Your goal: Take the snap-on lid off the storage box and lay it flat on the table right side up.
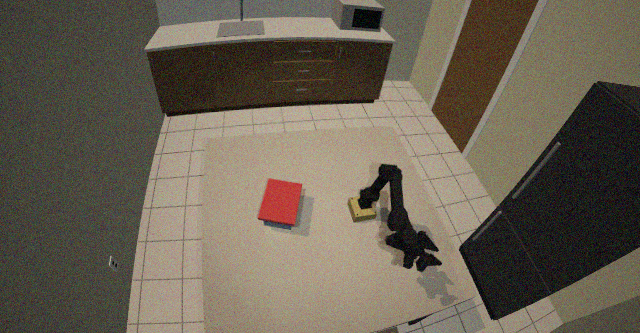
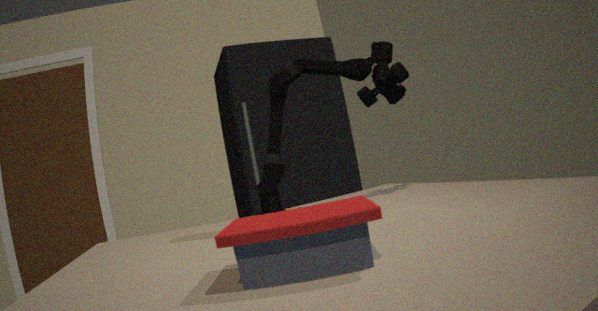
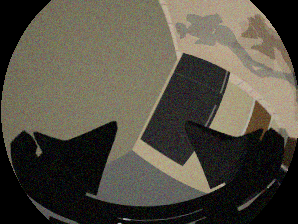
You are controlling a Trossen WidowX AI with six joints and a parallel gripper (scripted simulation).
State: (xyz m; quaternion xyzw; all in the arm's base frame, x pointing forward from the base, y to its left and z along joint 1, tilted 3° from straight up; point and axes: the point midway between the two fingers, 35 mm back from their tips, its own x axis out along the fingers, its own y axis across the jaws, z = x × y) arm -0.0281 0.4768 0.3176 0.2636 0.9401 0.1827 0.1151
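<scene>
Now: the red lid 550 mm to the right of my gripper tip, 500 mm ahead of it and 280 mm below it. Also, from my gripper tip: grey-blue storage box: 550 mm to the right, 500 mm ahead, 320 mm below.
</scene>
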